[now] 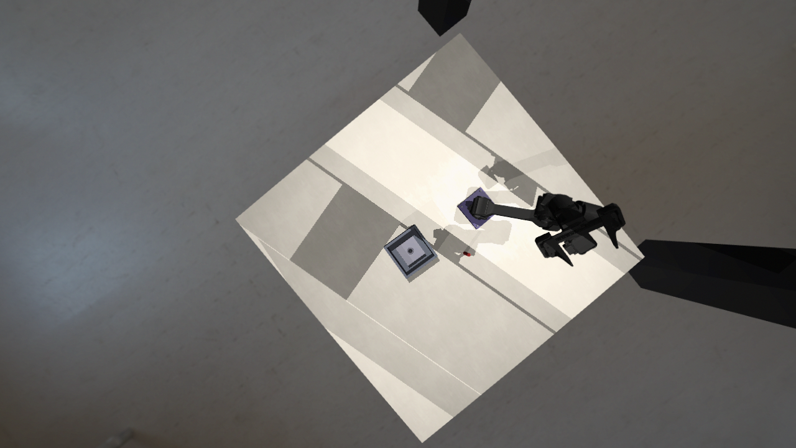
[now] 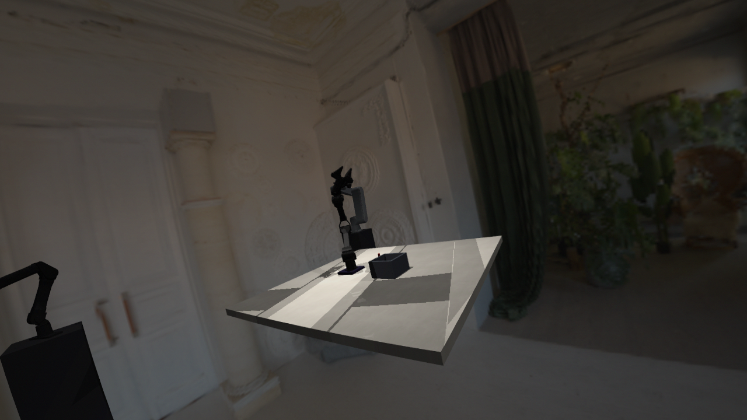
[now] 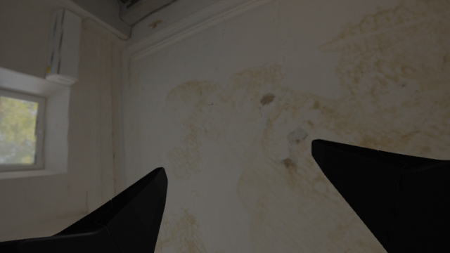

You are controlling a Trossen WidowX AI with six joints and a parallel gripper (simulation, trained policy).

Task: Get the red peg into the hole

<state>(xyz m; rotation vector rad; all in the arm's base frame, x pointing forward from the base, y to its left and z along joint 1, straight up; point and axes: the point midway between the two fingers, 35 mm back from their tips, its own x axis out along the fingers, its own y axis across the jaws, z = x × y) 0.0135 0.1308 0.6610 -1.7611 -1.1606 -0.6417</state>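
The red peg is 660 mm below my gripper tip, 130 mm ahead of it and 30 mm to the right of it. Also, from my gripper tip: dark box 680 mm below, 310 mm ahead, 200 mm to the right.
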